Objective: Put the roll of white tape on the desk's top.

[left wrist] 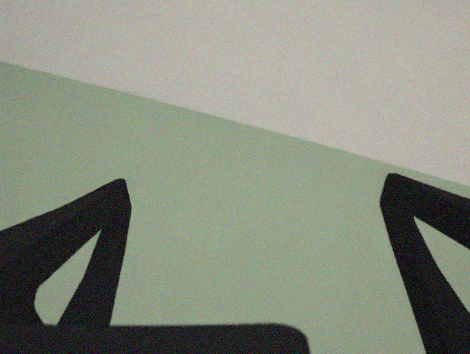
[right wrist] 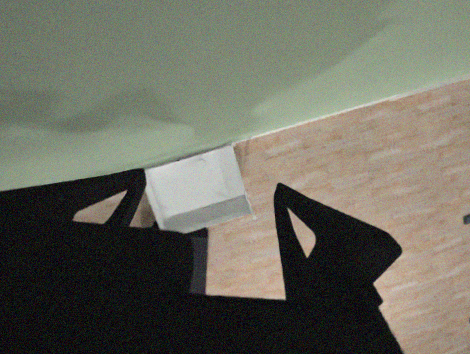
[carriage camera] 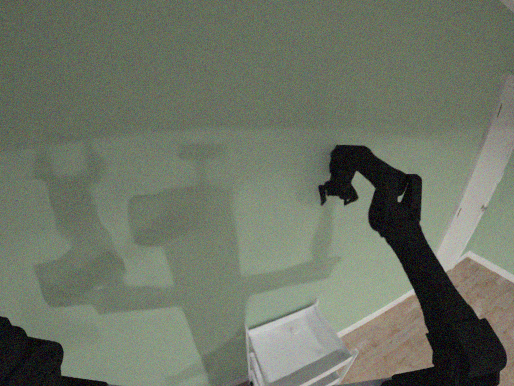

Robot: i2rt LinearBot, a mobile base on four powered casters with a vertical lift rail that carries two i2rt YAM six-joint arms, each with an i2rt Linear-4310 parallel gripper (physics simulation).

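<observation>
My right gripper is open and empty. It hangs in front of the green wall in the carriage view, up and to the right of a white cart. My left gripper is open and empty, its fingers wide apart before the green wall and pale ceiling. A faint pale round mark shows in the cart's top tray near the wall; it is too faint to tell whether it is the roll of white tape. The desk does not show in these views.
The white cart stands against the green wall. Wooden floor lies to its right. A white door frame stands at the far right. Robot shadows fall on the wall.
</observation>
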